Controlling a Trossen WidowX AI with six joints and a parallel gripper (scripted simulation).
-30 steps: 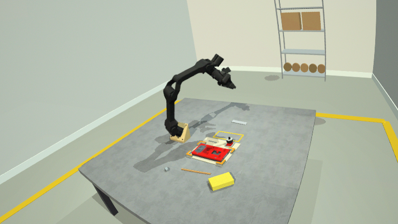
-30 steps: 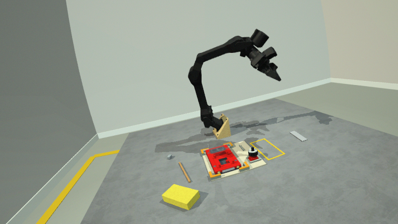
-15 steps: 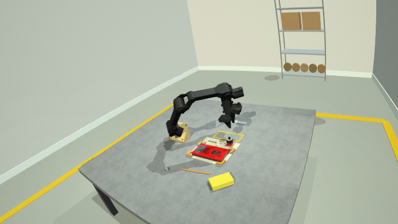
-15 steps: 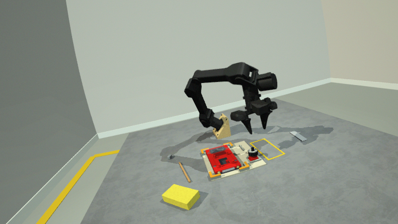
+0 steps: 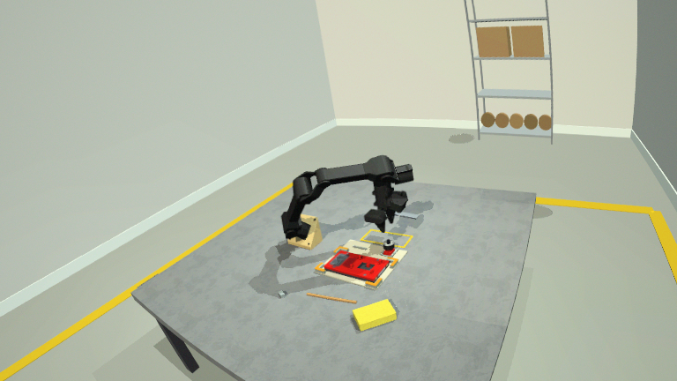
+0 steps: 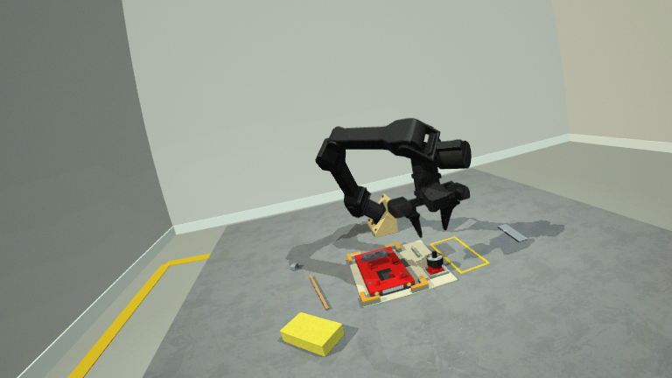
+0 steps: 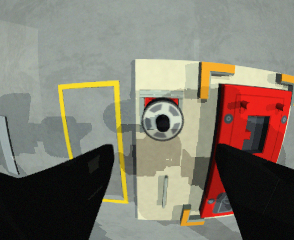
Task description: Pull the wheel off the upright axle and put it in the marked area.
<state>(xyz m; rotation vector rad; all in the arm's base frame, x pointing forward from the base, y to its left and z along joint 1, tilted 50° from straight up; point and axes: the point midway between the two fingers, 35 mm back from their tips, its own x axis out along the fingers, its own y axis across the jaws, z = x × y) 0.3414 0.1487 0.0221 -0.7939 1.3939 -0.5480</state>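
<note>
Right now the wheel is 70 mm below my gripper tip. Round my gripper tip: yellow sponge block 300 mm to the right, 150 mm ahead, 100 mm below; grey flat strip 270 mm to the left, 110 mm below, 90 mm behind; thin wooden stick 300 mm to the right, 110 mm below, 30 mm behind.
</note>
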